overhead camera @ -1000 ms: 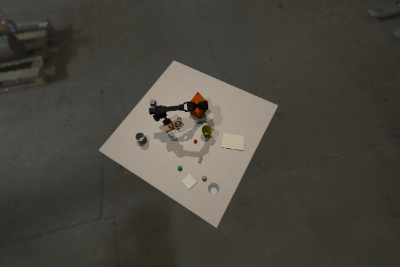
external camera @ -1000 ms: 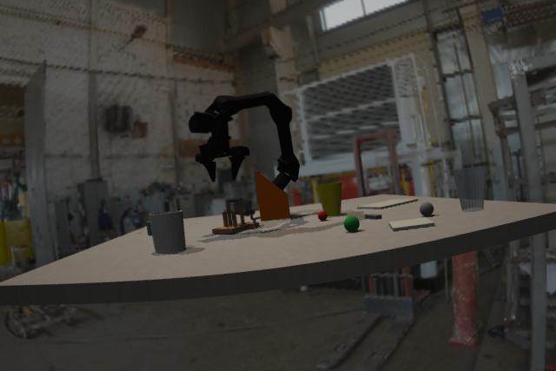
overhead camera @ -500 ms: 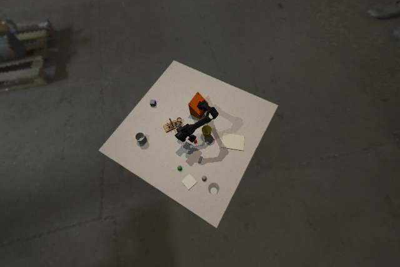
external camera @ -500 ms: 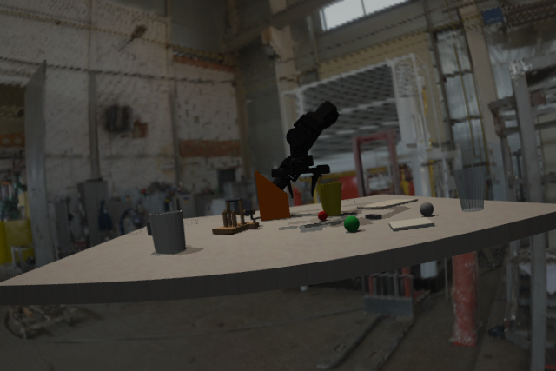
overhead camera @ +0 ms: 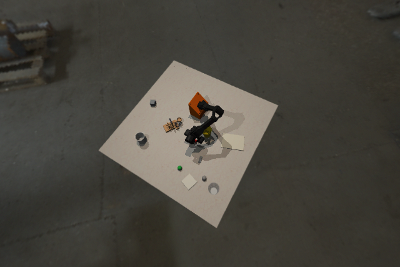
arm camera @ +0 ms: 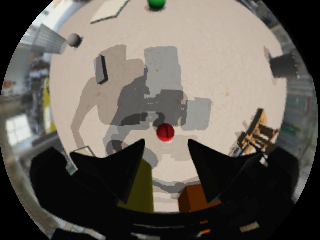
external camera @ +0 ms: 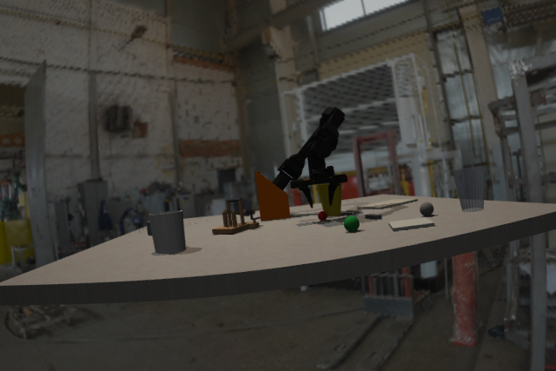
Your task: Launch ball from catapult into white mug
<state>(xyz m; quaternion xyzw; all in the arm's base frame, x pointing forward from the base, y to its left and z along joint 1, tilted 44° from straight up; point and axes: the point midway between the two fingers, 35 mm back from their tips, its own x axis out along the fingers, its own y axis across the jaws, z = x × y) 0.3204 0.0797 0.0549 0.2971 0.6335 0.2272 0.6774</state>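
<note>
My gripper tip is 30 mm above the red ball. From my gripper tip the other things lie so: yellow cup: 110 mm behind, 70 mm to the left, 20 mm below; then green ball: 290 mm ahead, 30 mm below, 10 mm to the right; then wooden catapult: 260 mm to the right, 70 mm behind, 10 mm above.
</note>
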